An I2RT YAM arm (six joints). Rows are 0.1 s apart.
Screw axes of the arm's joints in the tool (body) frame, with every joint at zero. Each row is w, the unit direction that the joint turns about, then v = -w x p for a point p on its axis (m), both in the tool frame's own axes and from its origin. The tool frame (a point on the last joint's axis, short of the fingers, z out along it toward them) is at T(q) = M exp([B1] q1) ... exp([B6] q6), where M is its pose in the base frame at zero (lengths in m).
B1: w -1 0 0 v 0 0.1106 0
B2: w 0 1 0 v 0.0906 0 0.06
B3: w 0 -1 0 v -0.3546 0 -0.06
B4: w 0 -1 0 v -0.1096 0 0
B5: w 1 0 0 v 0 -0.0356 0
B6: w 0 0 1 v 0 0 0
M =
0 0 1 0.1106
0 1 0 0
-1 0 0 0.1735
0 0 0 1
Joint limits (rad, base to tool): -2.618..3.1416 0..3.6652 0..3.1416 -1.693..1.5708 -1.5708..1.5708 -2.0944..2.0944
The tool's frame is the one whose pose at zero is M.
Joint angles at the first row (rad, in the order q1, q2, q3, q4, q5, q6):
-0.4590 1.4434 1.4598 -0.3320 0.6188 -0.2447
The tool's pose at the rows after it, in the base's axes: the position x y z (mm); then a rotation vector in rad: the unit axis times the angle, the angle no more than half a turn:
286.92 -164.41 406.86 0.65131 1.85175 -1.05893
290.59 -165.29 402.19 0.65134 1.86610 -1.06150
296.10 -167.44 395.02 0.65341 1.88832 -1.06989
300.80 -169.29 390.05 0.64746 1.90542 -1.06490
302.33 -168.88 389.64 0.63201 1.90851 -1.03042
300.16 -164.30 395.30 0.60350 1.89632 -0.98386
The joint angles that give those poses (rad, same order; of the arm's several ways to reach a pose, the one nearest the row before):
-0.4571 1.4490 1.4611 -0.3249 0.6269 -0.2439
-0.4543 1.4616 1.4588 -0.3249 0.6316 -0.2424
-0.4521 1.4826 1.4573 -0.3252 0.6407 -0.2416
-0.4514 1.5004 1.4595 -0.3252 0.6352 -0.2409
-0.4510 1.5026 1.4611 -0.3252 0.6042 -0.2334
-0.4453 1.4856 1.4627 -0.3264 0.5631 -0.2286

